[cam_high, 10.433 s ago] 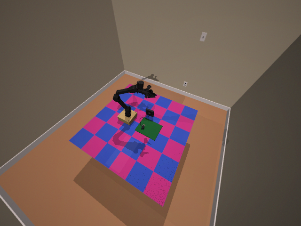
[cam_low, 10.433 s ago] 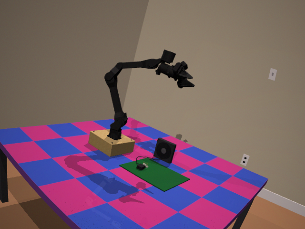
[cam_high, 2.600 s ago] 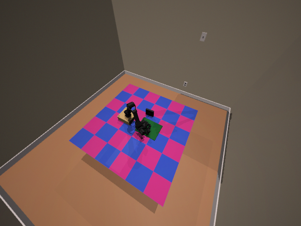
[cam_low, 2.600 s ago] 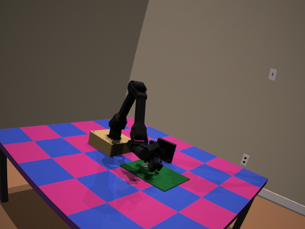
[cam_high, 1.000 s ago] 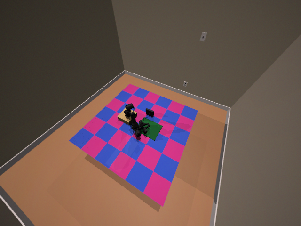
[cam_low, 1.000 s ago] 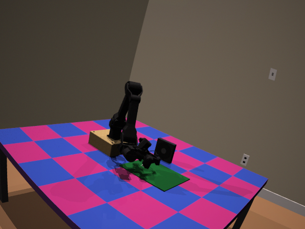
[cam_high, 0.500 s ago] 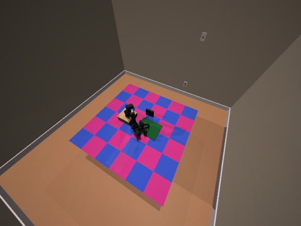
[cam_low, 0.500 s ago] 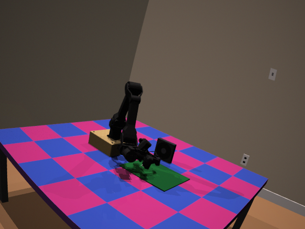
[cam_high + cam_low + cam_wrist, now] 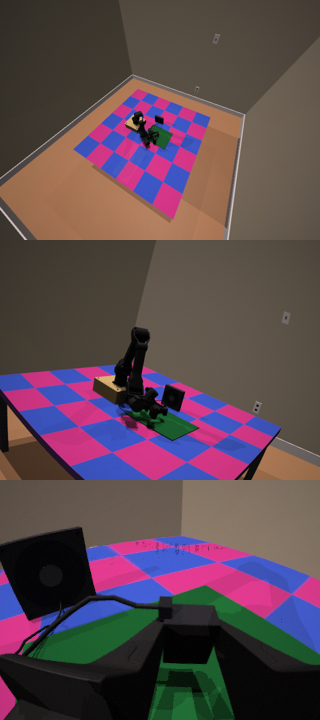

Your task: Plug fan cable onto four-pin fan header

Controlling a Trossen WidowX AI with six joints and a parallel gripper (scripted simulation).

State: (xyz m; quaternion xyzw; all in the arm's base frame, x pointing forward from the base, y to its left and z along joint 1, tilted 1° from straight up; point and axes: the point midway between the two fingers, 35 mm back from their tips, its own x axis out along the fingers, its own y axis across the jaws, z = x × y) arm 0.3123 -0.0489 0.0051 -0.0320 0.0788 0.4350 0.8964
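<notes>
Right now the green board is 8 cm below my gripper tip. The rest, counted from my gripper tip: black fan (20 cm to the left, 8 cm behind, 1 cm below); black fan plug (1 cm below).
</notes>
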